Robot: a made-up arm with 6 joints.
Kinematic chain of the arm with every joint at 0, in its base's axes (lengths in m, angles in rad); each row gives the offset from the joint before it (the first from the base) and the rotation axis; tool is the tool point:
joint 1: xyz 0 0 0.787 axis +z
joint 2: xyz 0.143 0 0 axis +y
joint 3: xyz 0 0 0.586 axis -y
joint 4: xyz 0 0 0.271 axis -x
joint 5: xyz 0.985 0 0 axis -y
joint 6: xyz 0.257 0 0 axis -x
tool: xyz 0 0 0
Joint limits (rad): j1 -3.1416..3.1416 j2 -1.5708..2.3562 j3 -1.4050..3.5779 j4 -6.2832..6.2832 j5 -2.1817..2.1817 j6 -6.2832..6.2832
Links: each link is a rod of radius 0.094 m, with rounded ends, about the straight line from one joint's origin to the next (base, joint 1, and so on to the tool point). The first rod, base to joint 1, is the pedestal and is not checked.
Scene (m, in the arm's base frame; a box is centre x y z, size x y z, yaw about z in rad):
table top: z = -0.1
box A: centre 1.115 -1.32 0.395 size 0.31 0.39 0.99 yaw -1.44
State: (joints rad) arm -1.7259 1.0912 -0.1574 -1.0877 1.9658 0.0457
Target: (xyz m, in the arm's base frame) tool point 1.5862 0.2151 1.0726
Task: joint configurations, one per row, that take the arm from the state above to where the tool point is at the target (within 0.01 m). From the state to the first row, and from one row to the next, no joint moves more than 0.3 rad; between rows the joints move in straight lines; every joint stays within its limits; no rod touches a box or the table.
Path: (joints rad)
1: -1.4754 0.8729 -0.1405 -1.1790 2.0198 -0.0671
2: -1.2250 0.6546 -0.1236 -1.2703 2.0738 -0.1800
3: -0.9745 0.4362 -0.1067 -1.3616 2.1277 -0.2928
4: -0.7240 0.2179 -0.0898 -1.4529 2.1817 -0.4056
5: -0.4828 0.3731 0.0017 -1.2790 2.0995 -0.2928
6: -0.2416 0.5283 0.0932 -1.1051 2.0174 -0.1800
7: -0.0003 0.6835 0.1847 -0.9312 1.9352 -0.0671
8: 0.2409 0.8387 0.2762 -0.7573 1.8531 0.0457

